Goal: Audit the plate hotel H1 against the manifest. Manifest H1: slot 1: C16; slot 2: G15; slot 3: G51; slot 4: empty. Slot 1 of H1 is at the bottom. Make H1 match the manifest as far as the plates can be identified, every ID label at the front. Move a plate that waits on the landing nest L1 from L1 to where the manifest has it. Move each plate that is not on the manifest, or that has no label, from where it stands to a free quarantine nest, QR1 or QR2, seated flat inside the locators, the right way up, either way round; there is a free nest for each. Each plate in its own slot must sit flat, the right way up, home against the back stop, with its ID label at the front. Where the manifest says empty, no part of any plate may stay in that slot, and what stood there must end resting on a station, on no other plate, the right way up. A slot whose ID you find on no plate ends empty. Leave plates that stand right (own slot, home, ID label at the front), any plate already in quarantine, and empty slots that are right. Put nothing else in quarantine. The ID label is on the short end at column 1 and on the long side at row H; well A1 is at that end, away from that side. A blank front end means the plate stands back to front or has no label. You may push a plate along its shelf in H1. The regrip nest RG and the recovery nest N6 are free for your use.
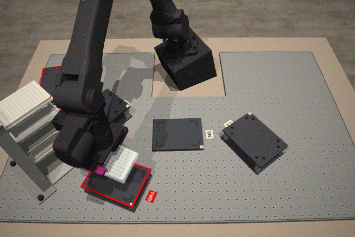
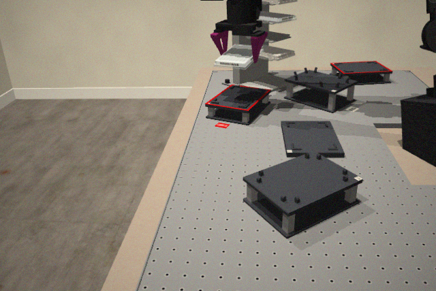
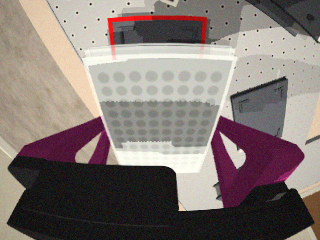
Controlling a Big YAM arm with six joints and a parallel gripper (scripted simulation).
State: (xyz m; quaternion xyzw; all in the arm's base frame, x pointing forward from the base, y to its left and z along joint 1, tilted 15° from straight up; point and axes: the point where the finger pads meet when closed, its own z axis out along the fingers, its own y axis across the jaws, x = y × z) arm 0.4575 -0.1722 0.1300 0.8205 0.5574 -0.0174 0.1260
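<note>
Right now the quarantine nest QR1 is 11 cm below my hand. The rest, counted from my hand: plate labelled G51 (9 cm behind, 21 cm to the right, 7 cm above); then plate hotel H1 (3 cm behind, 26 cm to the right, 1 cm above); then regrip nest (23 cm behind, 8 cm to the right, 9 cm below).
</note>
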